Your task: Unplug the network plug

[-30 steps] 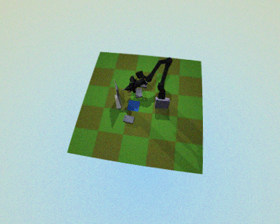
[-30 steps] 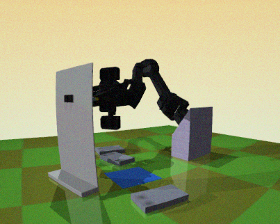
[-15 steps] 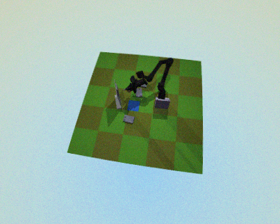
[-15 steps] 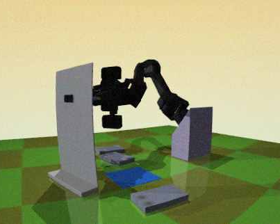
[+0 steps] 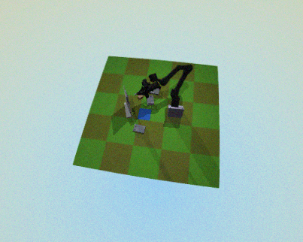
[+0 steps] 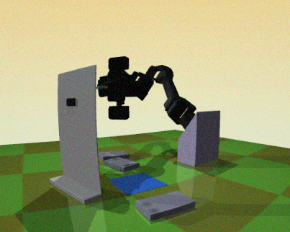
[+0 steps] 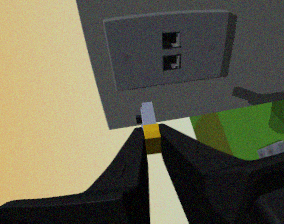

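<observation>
Now: gripper tip 60 mm past the blue marked square, 60 mm to the right of it and 260 mm above it. From my gripper tip the other things lie so: grey panel: 100 mm ahead, 30 mm to the left, 120 mm below; plug: 10 mm ahead.
</observation>
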